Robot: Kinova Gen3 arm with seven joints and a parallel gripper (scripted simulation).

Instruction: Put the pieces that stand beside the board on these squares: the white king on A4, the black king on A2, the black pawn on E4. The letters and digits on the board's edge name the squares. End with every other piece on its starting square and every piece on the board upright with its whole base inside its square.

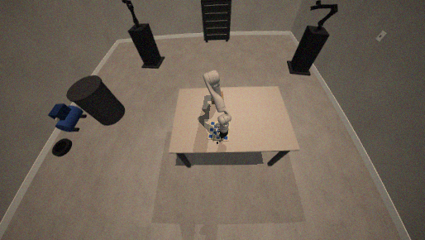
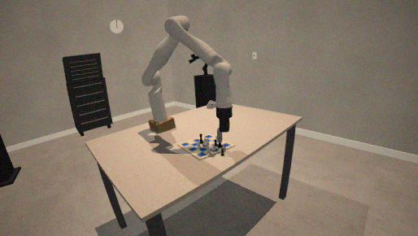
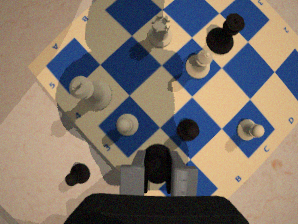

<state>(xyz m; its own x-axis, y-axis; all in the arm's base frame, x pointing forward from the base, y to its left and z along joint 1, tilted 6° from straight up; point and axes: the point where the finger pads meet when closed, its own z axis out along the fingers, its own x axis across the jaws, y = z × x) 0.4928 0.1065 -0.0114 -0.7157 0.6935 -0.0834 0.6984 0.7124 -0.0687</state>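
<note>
Now: hand 1 cm above the black king. Also, from my hand: white king (7 cm to the right, 2 cm below); blue-and-cream chessboard (8 cm behind, 5 cm below, 4 cm to the right).
</note>
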